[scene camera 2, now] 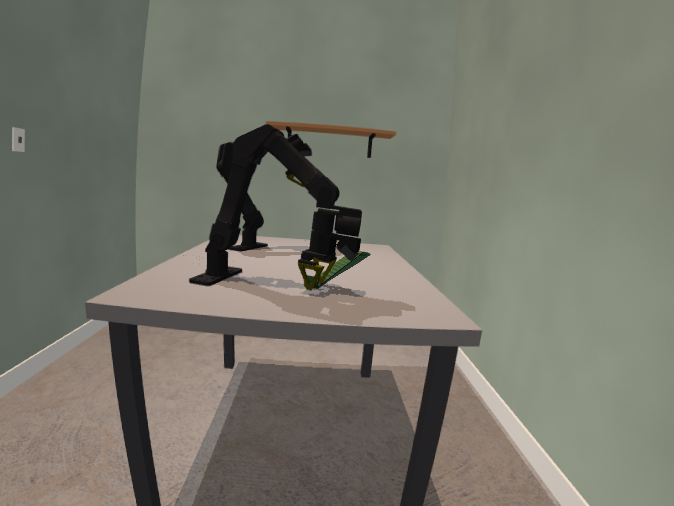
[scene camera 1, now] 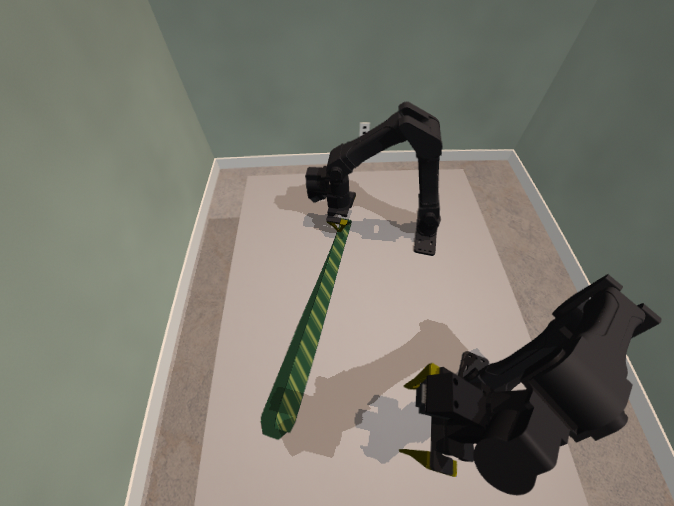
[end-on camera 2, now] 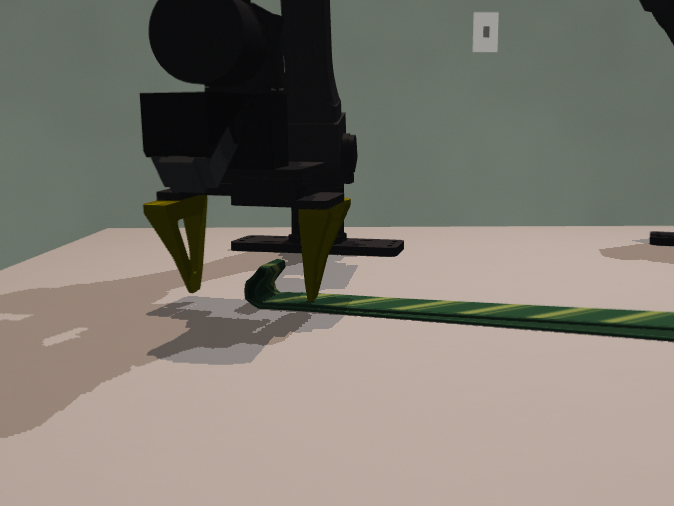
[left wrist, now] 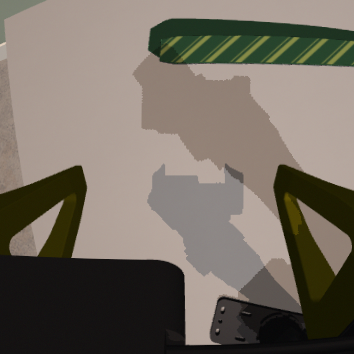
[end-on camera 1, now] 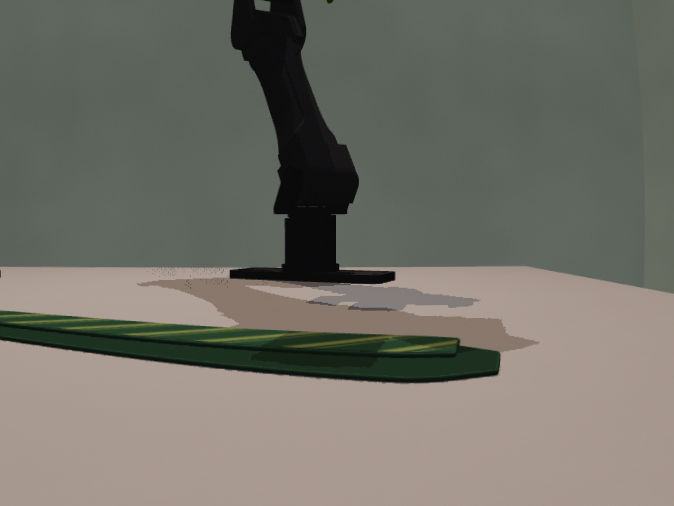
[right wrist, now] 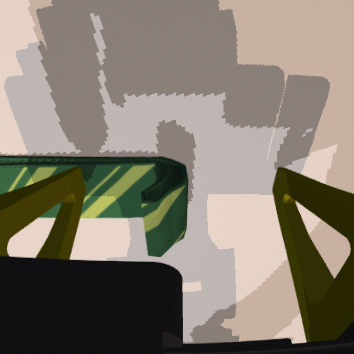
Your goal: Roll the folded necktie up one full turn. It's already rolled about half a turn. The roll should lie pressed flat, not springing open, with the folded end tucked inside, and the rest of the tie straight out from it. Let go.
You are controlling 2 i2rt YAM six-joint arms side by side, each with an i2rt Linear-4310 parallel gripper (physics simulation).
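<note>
The green striped necktie point(scene camera 1: 316, 321) point(end-on camera 1: 217, 340) point(end-on camera 2: 489, 311) point(left wrist: 250, 49) lies long and straight, folded lengthwise. Its far end in scene camera 1 is curled; the curl point(end-on camera 2: 260, 284) point(right wrist: 165, 220) stands up as an open hook, its tip raised and bent back over the tie. My right gripper point(end-on camera 2: 252, 295) point(right wrist: 178, 177) point(scene camera 2: 317, 284) is open, low at this end, with the curl between its fingers. One fingertip overlaps the flat tie behind the curl; the other is beyond the end. Contact is unclear. My left gripper point(scene camera 1: 403, 418) point(left wrist: 179, 175) is open and empty, high beside the wide end.
The pale table top point(scene camera 1: 391, 294) point(scene camera 2: 190, 305) carries both arms' black base plates point(end-on camera 2: 318, 246) point(end-on camera 1: 255, 273). A wooden shelf point(scene camera 2: 337, 129) hangs on the wall beyond the table. Arm shadows fall across the table near both tie ends.
</note>
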